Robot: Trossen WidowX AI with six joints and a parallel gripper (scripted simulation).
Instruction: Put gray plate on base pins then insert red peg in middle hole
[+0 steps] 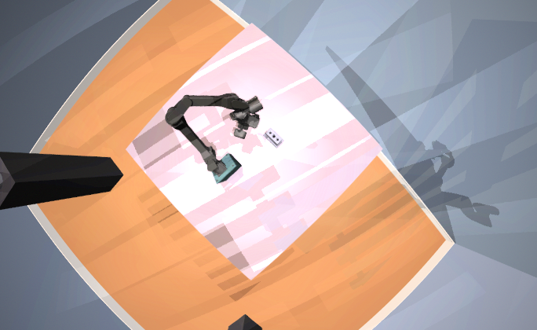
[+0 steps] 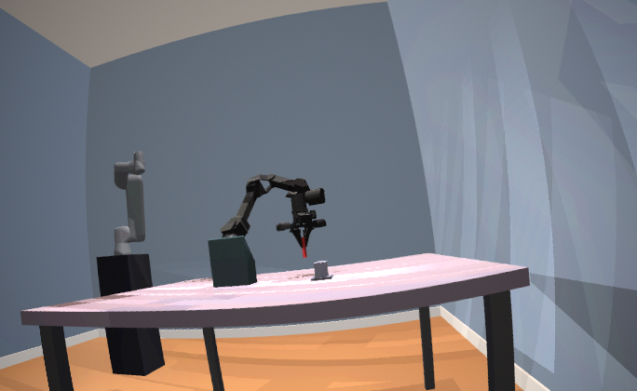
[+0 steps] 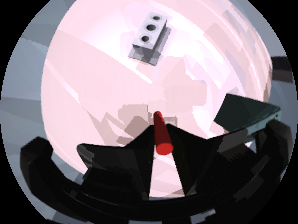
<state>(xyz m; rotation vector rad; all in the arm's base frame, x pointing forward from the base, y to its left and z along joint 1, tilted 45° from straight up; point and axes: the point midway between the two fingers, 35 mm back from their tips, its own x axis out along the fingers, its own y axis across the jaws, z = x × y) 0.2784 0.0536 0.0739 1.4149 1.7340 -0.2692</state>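
Right now the gray plate is 150 mm to the right of my gripper tip, 80 mm ahead of it and 70 mm below it. From my gripper tip the other things lie so: dark base: 150 mm to the right, 110 mm below, 80 mm ahead; red peg: right at my gripper tip.
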